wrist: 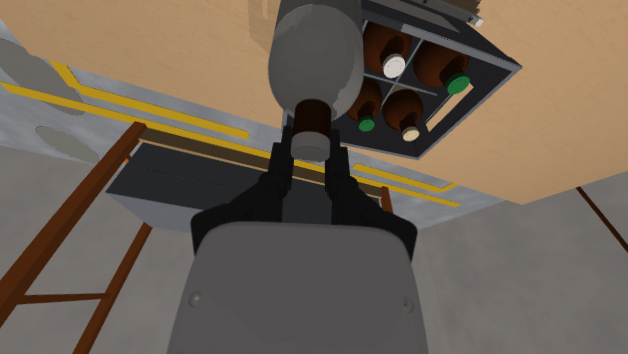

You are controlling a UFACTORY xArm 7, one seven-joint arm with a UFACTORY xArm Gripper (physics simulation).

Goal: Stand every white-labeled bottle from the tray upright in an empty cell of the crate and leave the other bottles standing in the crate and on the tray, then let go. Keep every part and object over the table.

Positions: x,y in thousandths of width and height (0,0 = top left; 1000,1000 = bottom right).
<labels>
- my gripper: 494,397
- white-labeled bottle: 504,179
</labels>
